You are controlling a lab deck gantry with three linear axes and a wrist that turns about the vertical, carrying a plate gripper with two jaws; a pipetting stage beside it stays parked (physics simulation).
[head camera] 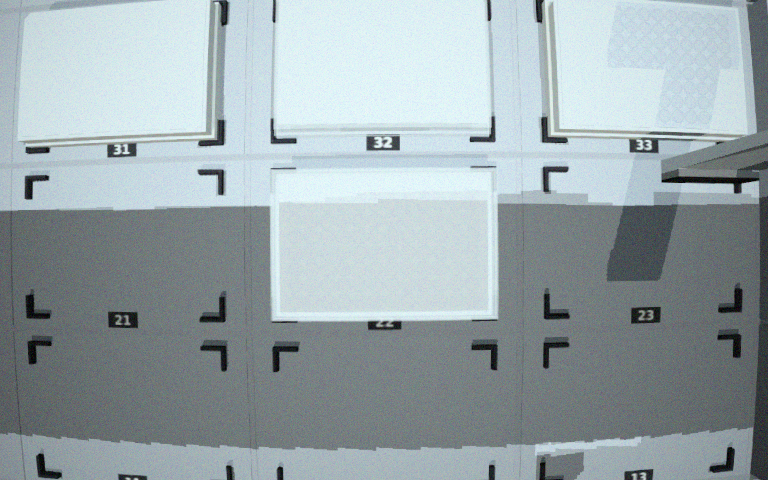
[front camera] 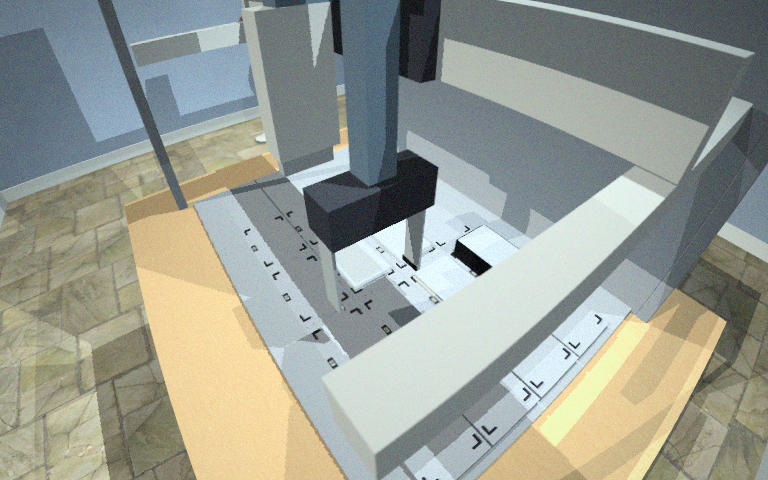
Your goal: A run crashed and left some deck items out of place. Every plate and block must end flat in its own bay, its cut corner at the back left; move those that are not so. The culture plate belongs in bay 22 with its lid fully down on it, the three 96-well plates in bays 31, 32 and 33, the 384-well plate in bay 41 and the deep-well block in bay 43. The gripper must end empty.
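Where they show: gripper, fingertip midpoint: (head camera: 700, 347) (front camera: 375, 283); robot's base at its link origin: (head camera: 45, 471) (front camera: 245, 232).
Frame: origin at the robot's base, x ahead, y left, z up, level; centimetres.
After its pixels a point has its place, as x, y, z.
The culture plate (front camera: 363, 267) {26.2, 14.6, 1.6} (head camera: 384, 257) {22.8, 14.3, 1.7} lies flat in bay 22 with its lid level on it; its cut corner cannot be made out. My gripper (front camera: 376, 287) {35.8, 10.7, 8.5} is open; its jaws stand wide apart above the deck, and one jaw shows at the right edge of the head view. The 96-well plates lie in bay 31 (head camera: 116, 73) {6.9, 25.4, 1.4}, in bay 32 (head camera: 382, 65) {22.8, 25.2, 1.4} and in bay 33 (front camera: 447, 277) {37.6, 25.9, 1.4} (head camera: 645, 84) {38.5, 24.4, 1.4}. The black-sided deep-well block (front camera: 491, 242) {37.8, 37.4, 4.2} stands behind the bay 33 plate. The 384-well plate does not show in either view; the gripper body hides that part in the front view.
A pale beam (front camera: 481, 316) {62.1, -2.6, 40.0} crosses the front view's foreground and hides part of the deck. The pale pipetting stage (front camera: 300, 84) stands behind the gripper column. A dark post (front camera: 144, 101) {-20.7, -9.7, 27.8} rises at the deck's left corner. Labels 21 (head camera: 122, 319) {6.4, 10.4, 0.0} and 23 (head camera: 645, 314) {39.2, 10.4, 0.0} mark neighbouring bays.
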